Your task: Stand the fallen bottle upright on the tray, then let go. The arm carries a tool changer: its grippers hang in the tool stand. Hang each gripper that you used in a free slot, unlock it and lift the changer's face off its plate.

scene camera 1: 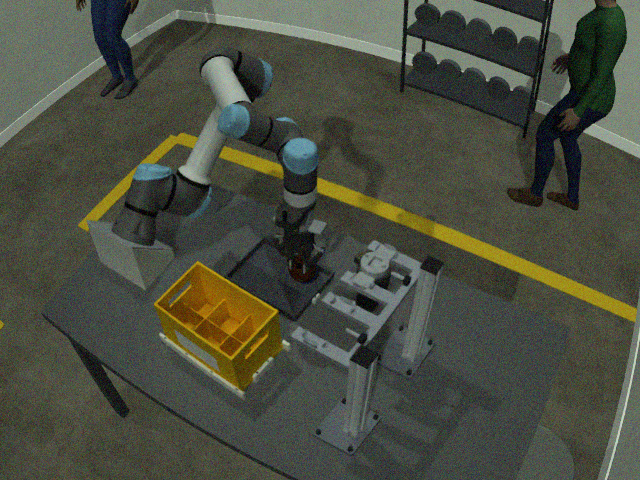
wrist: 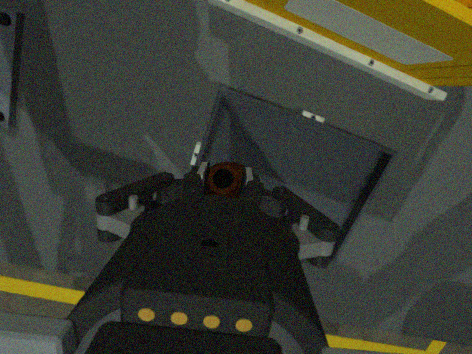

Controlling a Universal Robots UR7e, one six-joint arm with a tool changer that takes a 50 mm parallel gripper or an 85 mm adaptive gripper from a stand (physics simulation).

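Places are measured from the arm's base along level axes (x ahead, y left, z up), in centimetres.
Where they show: arm's base, link origin: point(scene camera 1: 132, 237).
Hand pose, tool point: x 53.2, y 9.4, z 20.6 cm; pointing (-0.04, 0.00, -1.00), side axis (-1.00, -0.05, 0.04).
Each offset is from my tool point to the centre of the thing. "*": to the spot under its first point.
The bottle @(dy +4.1, dx -1.7, dz -23.7 cm) point(scene camera 1: 301, 273) point(wrist: 223, 190), dark reddish brown, shows end-on in the wrist view as a ring round a dark hole, roughly in line with the tool. My gripper point(scene camera 1: 303, 264) point(wrist: 225, 173), on the arm's changer, is shut on it, a pale pad against each side. The bottle is over the right part of the dark tray @(* dy -1.8, dx -11.4, dz -32.1 cm) point(scene camera 1: 263, 291) point(wrist: 320, 145); whether its lower end touches the tray is hidden. The tool stand point(scene camera 1: 419, 310) is right of the tray, with the other gripper point(scene camera 1: 374, 263) hanging in its rear slot. Front slots show no gripper.
A yellow divided crate @(dy -23.6, dx -13.0, dz -23.9 cm) point(scene camera 1: 199, 335) point(wrist: 400, 30) stands left of the tray on a white-edged base. The stand has two upright posts, the nearer one @(* dy -35.5, dx +30.9, dz -8.4 cm) point(scene camera 1: 360, 397) at the front. Two people and a shelf rack point(scene camera 1: 403, 51) are beyond the table.
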